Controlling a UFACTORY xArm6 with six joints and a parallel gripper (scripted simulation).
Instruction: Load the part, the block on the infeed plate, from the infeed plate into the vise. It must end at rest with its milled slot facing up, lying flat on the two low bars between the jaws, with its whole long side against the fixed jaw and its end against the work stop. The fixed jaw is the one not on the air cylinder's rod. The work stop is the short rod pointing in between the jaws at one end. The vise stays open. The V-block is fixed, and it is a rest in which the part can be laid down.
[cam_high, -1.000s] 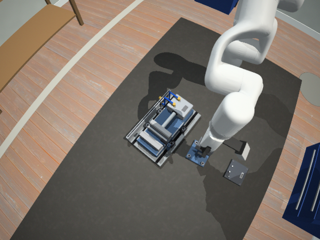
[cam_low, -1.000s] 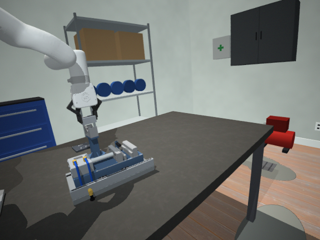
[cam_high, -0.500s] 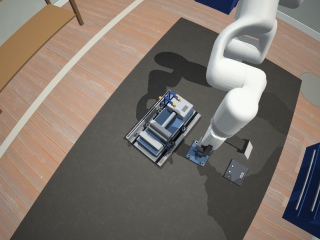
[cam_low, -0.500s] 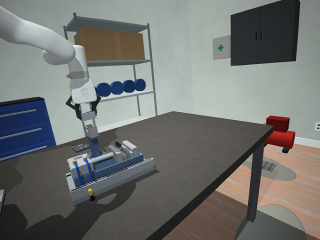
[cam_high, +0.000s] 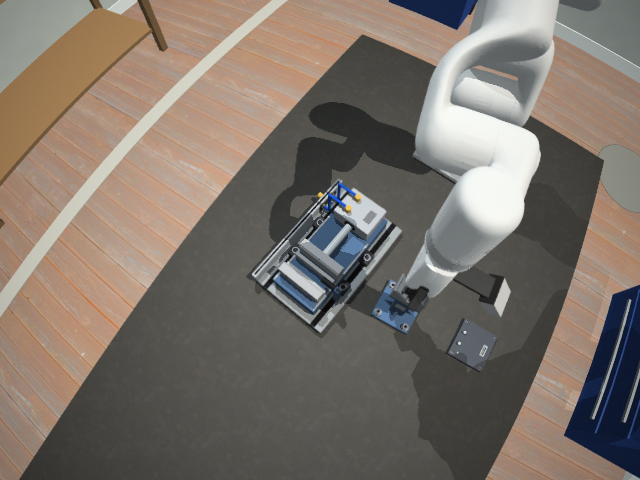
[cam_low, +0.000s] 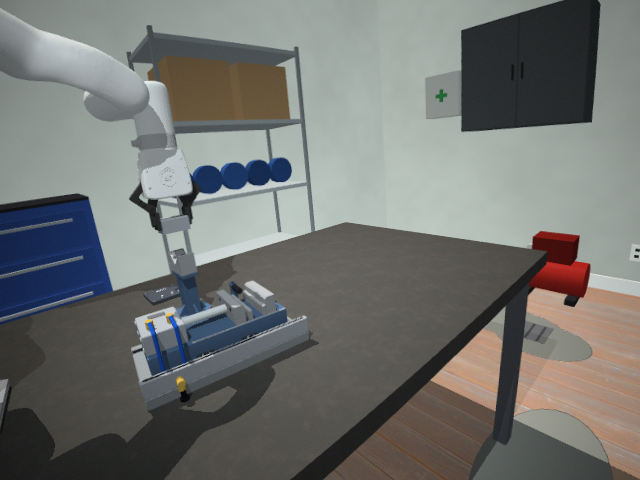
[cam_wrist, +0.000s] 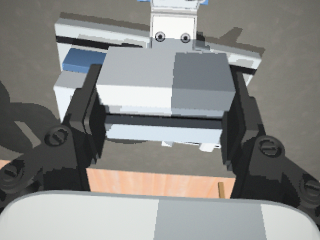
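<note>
Now: the fixed jaw 20 cm to the right of my hand, 16 cm below it and 6 cm ahead of it. Round my hand: white cylinder rod: 18 cm to the right, 16 cm below, 5 cm behind; then part: right at my hand; then work stop: 15 cm to the right, 15 cm below, 4 cm ahead.
</note>
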